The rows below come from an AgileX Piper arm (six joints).
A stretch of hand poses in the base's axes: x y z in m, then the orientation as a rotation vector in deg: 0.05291, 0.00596, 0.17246, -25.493, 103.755, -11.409; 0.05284, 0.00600, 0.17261, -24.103, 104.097, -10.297; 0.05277, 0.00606, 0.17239, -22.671, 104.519, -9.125; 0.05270, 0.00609, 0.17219, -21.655, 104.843, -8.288; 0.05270, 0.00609, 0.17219, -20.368, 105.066, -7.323; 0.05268, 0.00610, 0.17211, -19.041, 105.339, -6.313; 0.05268, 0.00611, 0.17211, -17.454, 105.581, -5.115; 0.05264, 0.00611, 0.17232, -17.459, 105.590, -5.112; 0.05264, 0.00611, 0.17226, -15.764, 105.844, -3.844; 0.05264, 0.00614, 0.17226, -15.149, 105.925, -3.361; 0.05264, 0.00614, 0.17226, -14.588, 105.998, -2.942; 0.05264, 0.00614, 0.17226, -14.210, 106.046, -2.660; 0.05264, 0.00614, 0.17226, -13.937, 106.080, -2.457; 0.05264, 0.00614, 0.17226, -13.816, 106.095, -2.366; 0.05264, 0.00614, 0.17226, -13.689, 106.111, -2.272; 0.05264, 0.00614, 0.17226, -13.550, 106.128, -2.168; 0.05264, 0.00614, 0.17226, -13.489, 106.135, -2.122
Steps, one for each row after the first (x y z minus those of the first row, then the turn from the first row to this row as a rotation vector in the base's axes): -0.00007, 0.00004, 0.00015, 1.489, 0.206, -0.416; -0.00014, 0.00010, -0.00007, 3.035, 0.504, -0.847; -0.00021, 0.00013, -0.00027, 4.132, 0.750, -1.157; -0.00021, 0.00013, -0.00027, 5.464, 0.879, -1.559; -0.00023, 0.00014, -0.00035, 6.843, 1.068, -1.978; -0.00023, 0.00015, -0.00035, 8.489, 1.227, -2.468; -0.00027, 0.00015, -0.00014, 8.488, 1.237, -2.465; -0.00027, 0.00015, -0.00020, 10.235, 1.420, -2.995; -0.00027, 0.00018, -0.00020, 10.884, 1.484, -3.175; -0.00027, 0.00018, -0.00020, 11.462, 1.541, -3.349; -0.00027, 0.00018, -0.00020, 11.851, 1.579, -3.467; -0.00027, 0.00018, -0.00020, 12.131, 1.607, -3.552; -0.00027, 0.00018, -0.00020, 12.256, 1.619, -3.590; -0.00027, 0.00018, -0.00020, 12.386, 1.633, -3.630; -0.00027, 0.00018, -0.00020, 12.529, 1.647, -3.673; -0.00027, 0.00018, -0.00020, 12.592, 1.653, -3.691
